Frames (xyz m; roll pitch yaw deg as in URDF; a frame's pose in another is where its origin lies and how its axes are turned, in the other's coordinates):
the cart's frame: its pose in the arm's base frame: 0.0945 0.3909 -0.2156 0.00 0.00 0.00
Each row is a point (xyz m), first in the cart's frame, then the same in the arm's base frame.
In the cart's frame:
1: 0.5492 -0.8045 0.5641
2: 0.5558 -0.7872 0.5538
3: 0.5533 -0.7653 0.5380
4: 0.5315 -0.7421 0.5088
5: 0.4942 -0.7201 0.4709
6: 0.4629 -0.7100 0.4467
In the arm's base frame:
1: 0.6437 -0.4136 0.3485
2: 0.6503 -0.3963 0.3382
3: 0.6478 -0.3744 0.3224
4: 0.6260 -0.3512 0.2932
5: 0.5887 -0.3292 0.2553
6: 0.5574 -0.3191 0.2311

